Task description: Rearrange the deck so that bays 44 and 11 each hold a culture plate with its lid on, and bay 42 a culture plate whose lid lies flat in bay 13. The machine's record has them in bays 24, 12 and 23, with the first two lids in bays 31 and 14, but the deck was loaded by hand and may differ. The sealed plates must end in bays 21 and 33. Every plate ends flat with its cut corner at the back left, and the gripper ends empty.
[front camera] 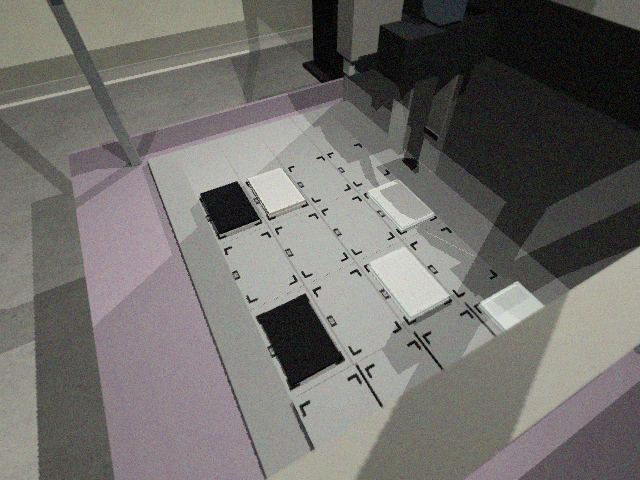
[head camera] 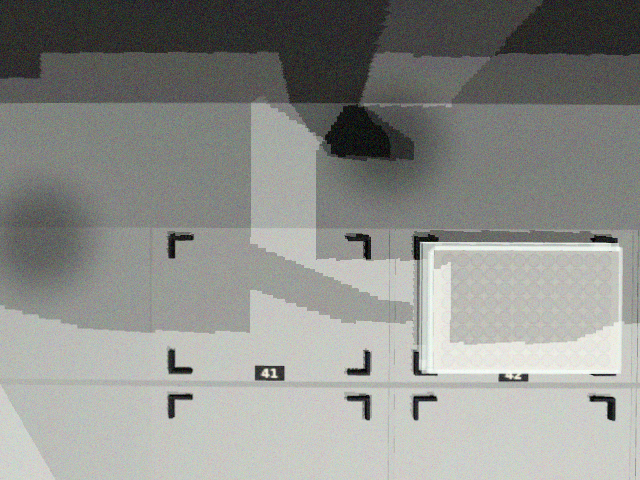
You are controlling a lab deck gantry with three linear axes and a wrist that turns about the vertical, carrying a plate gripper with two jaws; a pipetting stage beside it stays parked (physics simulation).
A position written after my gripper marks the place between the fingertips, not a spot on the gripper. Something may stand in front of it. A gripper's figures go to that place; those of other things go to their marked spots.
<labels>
My gripper (front camera: 413, 142): 0.68 m from the lens. A black piece (front camera: 303, 346): 0.58 m from the lens. A black piece (front camera: 228, 206) is 0.77 m from the lens.
</labels>
